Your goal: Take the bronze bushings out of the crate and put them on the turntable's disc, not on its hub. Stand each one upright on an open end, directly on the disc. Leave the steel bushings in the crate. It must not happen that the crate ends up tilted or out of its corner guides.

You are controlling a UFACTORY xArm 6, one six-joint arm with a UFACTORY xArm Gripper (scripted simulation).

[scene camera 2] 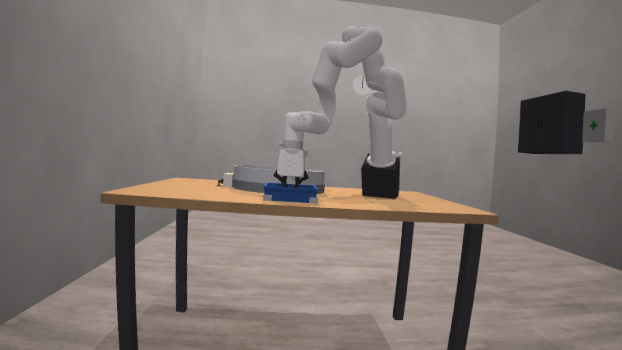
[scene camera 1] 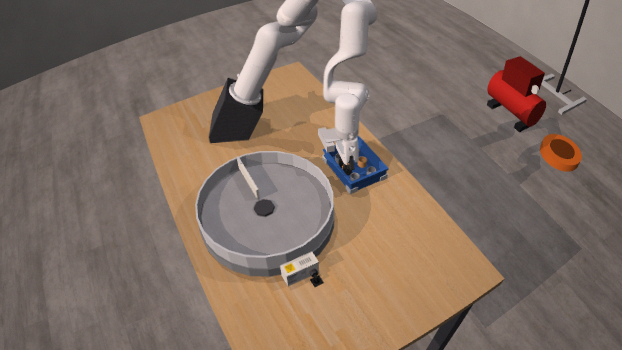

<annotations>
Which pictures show the blue crate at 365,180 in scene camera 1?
Scene camera 2 and scene camera 1: all of them.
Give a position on a blue crate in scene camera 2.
At 302,194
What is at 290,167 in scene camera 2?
My gripper.
</annotations>
